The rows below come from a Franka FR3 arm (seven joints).
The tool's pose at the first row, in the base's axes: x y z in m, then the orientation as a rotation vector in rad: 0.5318, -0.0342, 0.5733, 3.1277, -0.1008, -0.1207
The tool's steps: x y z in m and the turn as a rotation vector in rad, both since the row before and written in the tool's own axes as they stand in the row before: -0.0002, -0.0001, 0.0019, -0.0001, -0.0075, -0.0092; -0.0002, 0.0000, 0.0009, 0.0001, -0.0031, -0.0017; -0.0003, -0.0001, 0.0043, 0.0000, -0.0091, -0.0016; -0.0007, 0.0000, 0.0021, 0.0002, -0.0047, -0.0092; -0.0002, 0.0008, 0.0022, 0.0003, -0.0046, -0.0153; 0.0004, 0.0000, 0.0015, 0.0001, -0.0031, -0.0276; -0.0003, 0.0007, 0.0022, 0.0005, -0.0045, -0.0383; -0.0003, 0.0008, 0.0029, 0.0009, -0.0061, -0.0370; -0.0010, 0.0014, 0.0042, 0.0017, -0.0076, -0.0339
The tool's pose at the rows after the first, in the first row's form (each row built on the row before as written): 0.5315, -0.0341, 0.5714, 3.1281, -0.0865, -0.1325; 0.5312, -0.0341, 0.5705, 3.1282, -0.0839, -0.1374; 0.5305, -0.0340, 0.5662, 3.1279, -0.0815, -0.1517; 0.5296, -0.0340, 0.5642, 3.1286, -0.0672, -0.1591; 0.5291, -0.0348, 0.5620, 3.1298, -0.0433, -0.1664; 0.5293, -0.0348, 0.5605, 3.1314, -0.0001, -0.1715; 0.5288, -0.0355, 0.5583, 3.1330, 0.0598, -0.1788; 0.5282, -0.0363, 0.5555, 3.1337, 0.1178, -0.1886; 0.5268, -0.0378, 0.5514, -3.1271, -0.1705, 0.2004
